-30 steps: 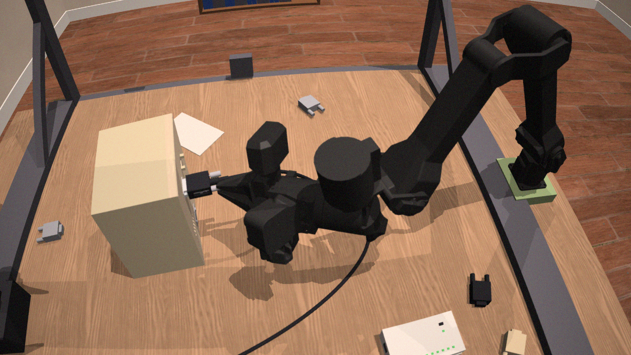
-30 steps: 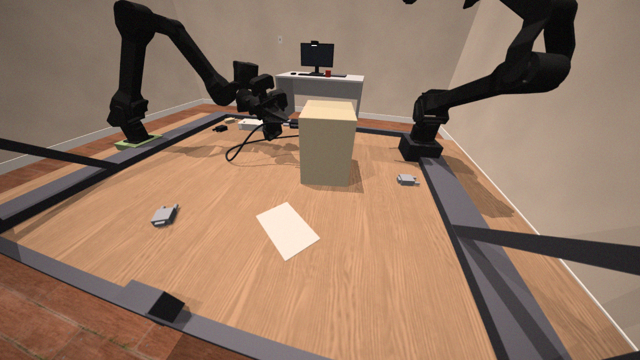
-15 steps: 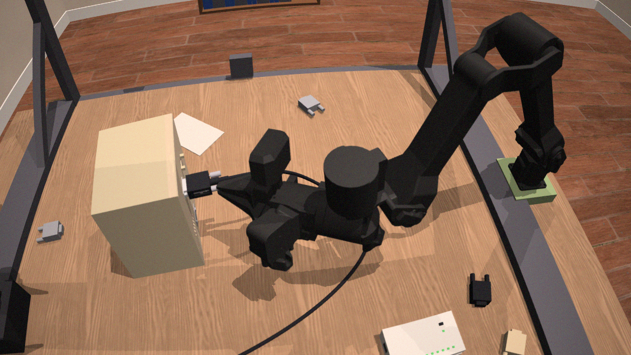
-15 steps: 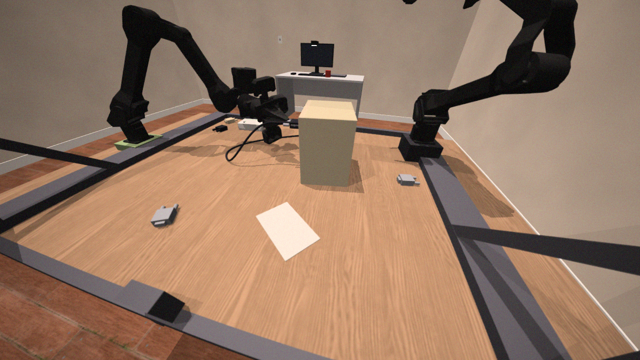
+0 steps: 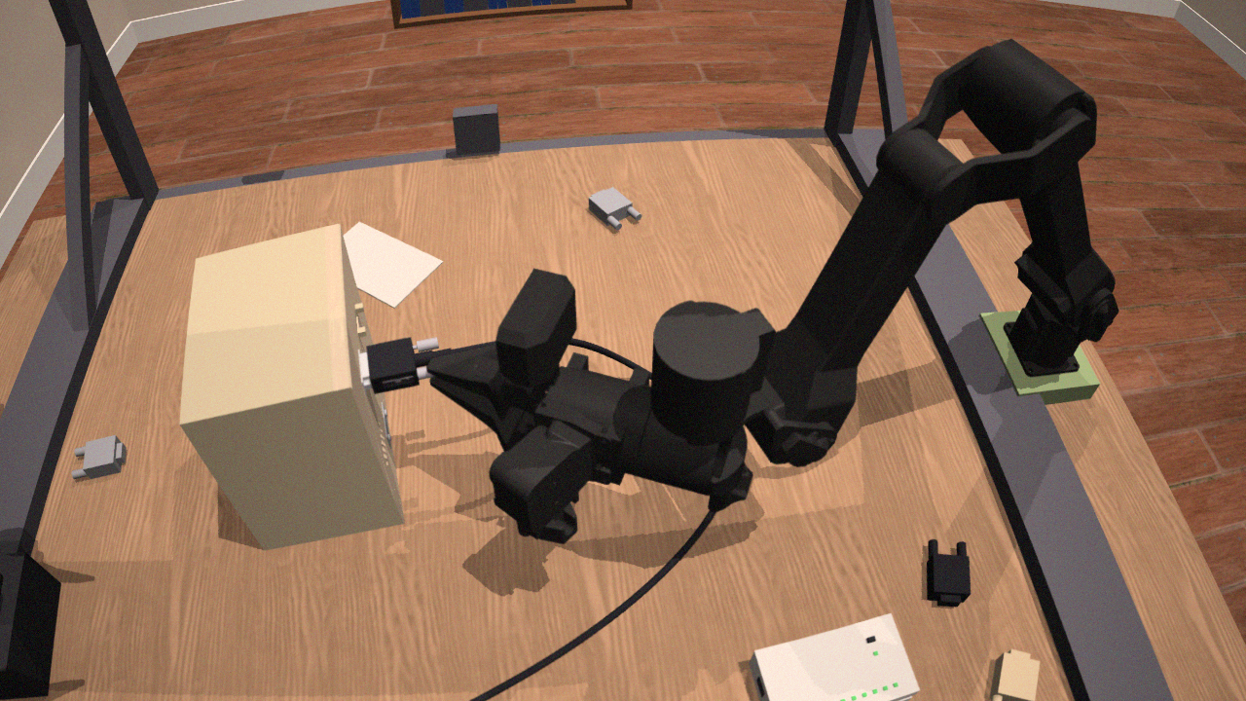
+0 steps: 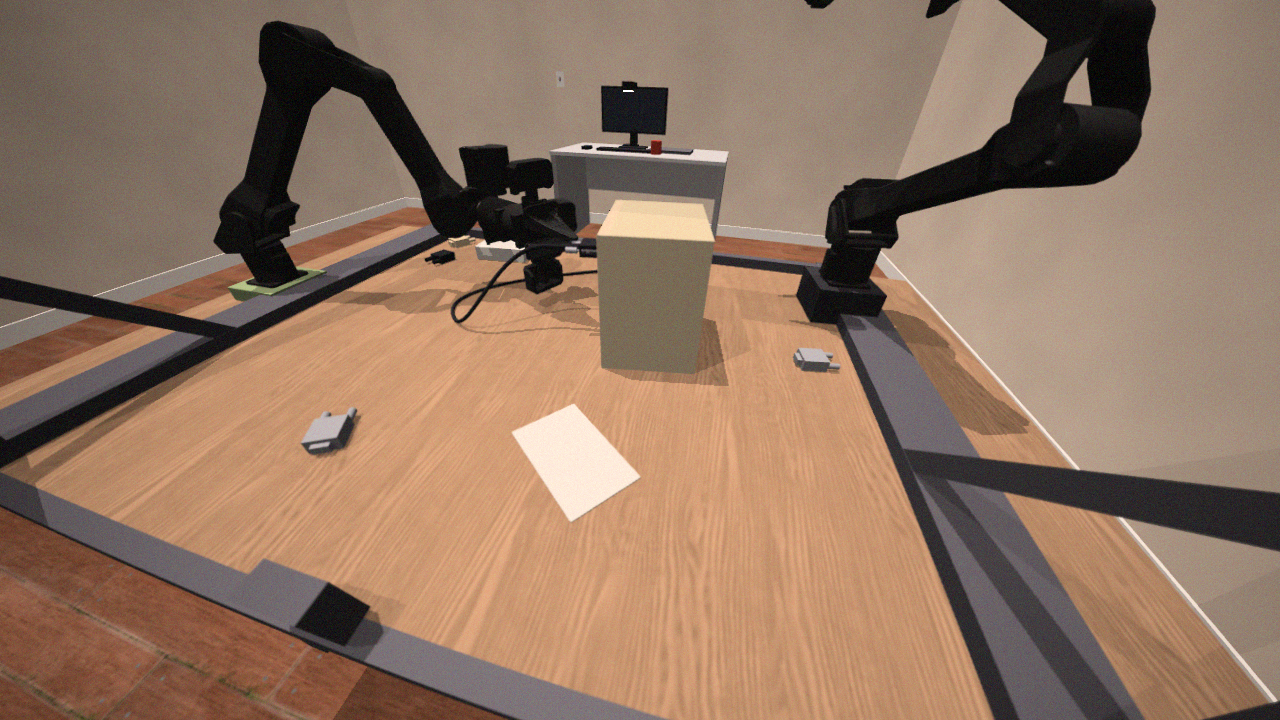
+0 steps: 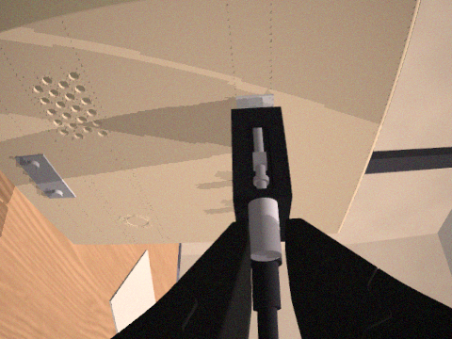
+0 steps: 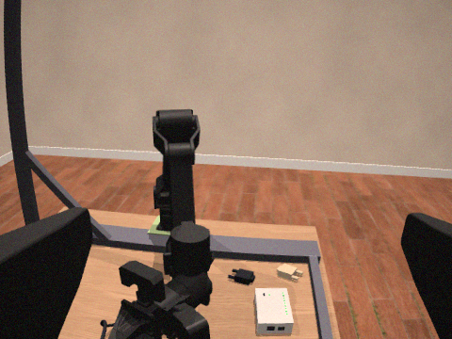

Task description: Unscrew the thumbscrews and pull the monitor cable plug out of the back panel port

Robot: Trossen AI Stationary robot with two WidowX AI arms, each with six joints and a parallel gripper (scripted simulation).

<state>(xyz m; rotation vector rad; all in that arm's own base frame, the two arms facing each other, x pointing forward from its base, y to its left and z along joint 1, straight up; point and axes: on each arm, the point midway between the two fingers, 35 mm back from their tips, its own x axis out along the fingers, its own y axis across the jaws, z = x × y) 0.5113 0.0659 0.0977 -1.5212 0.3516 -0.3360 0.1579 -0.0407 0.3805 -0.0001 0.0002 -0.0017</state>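
Right now the black monitor plug is 4 cm to the right of my left hand and 3 cm behind it. From my left hand the other things lie so: white device (25 cm ahead, 17 cm to the left, 11 cm below); then white sheet (28 cm behind, 12 cm below, 6 cm to the right); then beige box (13 cm to the right, 6 cm behind, 4 cm below).
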